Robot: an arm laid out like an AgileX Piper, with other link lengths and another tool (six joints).
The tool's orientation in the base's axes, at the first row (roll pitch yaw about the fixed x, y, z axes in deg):
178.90, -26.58, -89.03
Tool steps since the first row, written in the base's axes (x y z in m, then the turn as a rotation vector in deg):
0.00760, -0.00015, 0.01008, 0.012, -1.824, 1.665
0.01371, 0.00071, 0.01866, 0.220, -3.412, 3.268
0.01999, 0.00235, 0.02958, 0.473, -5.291, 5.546
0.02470, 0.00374, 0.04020, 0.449, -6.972, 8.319
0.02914, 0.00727, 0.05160, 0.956, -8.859, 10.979
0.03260, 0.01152, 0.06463, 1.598, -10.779, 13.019
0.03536, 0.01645, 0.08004, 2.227, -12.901, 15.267
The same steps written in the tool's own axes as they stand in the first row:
0.00476, -0.00742, -0.00903, 2.376, 0.032, -0.672
0.00792, -0.01339, -0.01716, 4.517, -0.135, -1.397
0.01144, -0.01950, -0.02773, 7.220, -0.334, -2.596
0.01502, -0.02404, -0.03791, 9.963, -0.248, -4.323
0.01703, -0.02831, -0.04973, 12.849, -0.693, -5.862
0.01911, -0.03158, -0.06332, 15.488, -1.284, -6.834
0.02164, -0.03412, -0.07934, 18.401, -1.857, -7.902

